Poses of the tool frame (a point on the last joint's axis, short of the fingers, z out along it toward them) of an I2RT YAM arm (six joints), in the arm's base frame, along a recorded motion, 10 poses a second.
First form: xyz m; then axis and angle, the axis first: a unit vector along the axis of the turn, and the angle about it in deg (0 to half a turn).
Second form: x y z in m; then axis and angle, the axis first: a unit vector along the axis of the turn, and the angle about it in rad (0 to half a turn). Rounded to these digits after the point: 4 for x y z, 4 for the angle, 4 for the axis.
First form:
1: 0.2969 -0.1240 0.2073 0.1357 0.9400 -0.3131 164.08
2: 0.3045 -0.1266 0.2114 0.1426 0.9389 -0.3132 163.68
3: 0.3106 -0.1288 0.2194 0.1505 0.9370 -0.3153 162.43
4: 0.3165 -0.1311 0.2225 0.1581 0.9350 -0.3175 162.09
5: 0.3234 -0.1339 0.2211 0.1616 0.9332 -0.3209 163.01
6: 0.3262 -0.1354 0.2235 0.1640 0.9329 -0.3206 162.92
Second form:
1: 0.2969 -0.1240 0.2073 0.1357 0.9400 -0.3131 2.8637
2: 0.3045 -0.1266 0.2114 0.1426 0.9389 -0.3132 2.8568
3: 0.3106 -0.1288 0.2194 0.1505 0.9370 -0.3153 2.8349
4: 0.3165 -0.1311 0.2225 0.1581 0.9350 -0.3175 2.8290
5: 0.3234 -0.1339 0.2211 0.1616 0.9332 -0.3209 2.8451
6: 0.3262 -0.1354 0.2235 0.1640 0.9329 -0.3206 2.8435
